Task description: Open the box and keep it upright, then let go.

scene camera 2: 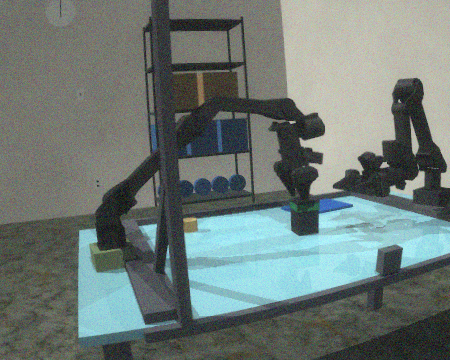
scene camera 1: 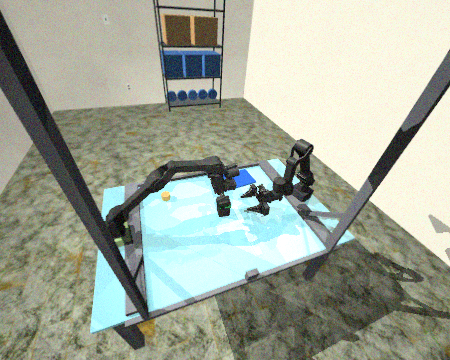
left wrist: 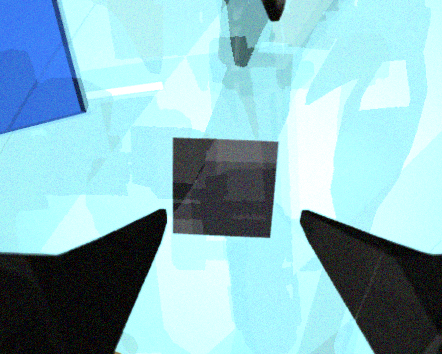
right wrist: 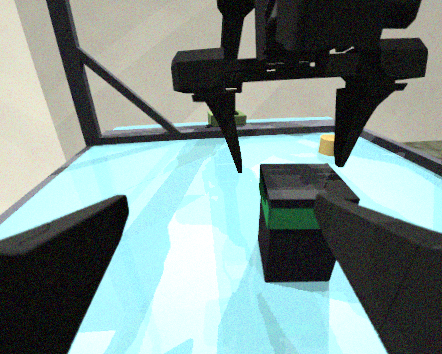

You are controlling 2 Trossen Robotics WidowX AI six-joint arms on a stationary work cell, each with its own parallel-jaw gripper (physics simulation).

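Where they show: left gripper, fingertip midpoint: [scene camera 2: 299,199] [left wrist: 234,215] [right wrist: 289,169]; right gripper, fingertip midpoint: [scene camera 2: 341,188] [scene camera 1: 243,203] [left wrist: 391,8] [right wrist: 223,203]; left arm's base, link origin: [scene camera 2: 111,245] [scene camera 1: 117,232]; right arm's base, link origin: [scene camera 2: 432,189] [scene camera 1: 302,188].
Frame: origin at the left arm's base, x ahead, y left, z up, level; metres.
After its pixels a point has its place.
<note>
A small black box [scene camera 1: 223,207] [scene camera 2: 305,222] @[x 0.514, y -0.075, z -0.009 m] [left wrist: 225,187] [right wrist: 300,255] @[x 0.560, y -0.056, z -0.010 m] with a green band stands upright on the table. Its dark lid [right wrist: 295,175] @[x 0.524, y -0.051, z 0.050 m] lies flat on top. My left gripper [scene camera 2: 298,194] @[x 0.513, y -0.051, z 0.051 m] [left wrist: 234,215] @[x 0.513, y -0.051, z 0.051 m] [right wrist: 289,169] @[x 0.513, y -0.051, z 0.051 m] is open and empty and points down close above the lid, its fingers apart on two sides of the box in the left wrist view. My right gripper [scene camera 1: 245,202] @[x 0.598, y -0.131, z 0.082 m] [right wrist: 223,203] @[x 0.598, y -0.131, z 0.082 m] is open and empty, low and roughly level, to the right of the box in scene camera 1. In the right wrist view its right finger hides part of the box.
A flat blue slab [scene camera 1: 244,178] @[x 0.789, y 0.156, z -0.038 m] [scene camera 2: 332,205] @[x 0.783, y 0.139, z -0.038 m] [left wrist: 30,65] @[x 0.698, y 0.146, z -0.037 m] lies behind the box. A yellow-orange cylinder [scene camera 1: 166,196] @[x 0.269, y 0.159, z -0.011 m] [scene camera 2: 190,224] @[x 0.264, y 0.156, z -0.020 m] [right wrist: 327,145] @[x 0.284, y 0.160, z -0.022 m] stands farther left. A small dark block [scene camera 1: 251,274] @[x 0.470, y -0.435, z 0.010 m] [scene camera 2: 389,259] @[x 0.469, y -0.439, z -0.008 m] sits on the front rail. Frame posts rise at the table's sides.
</note>
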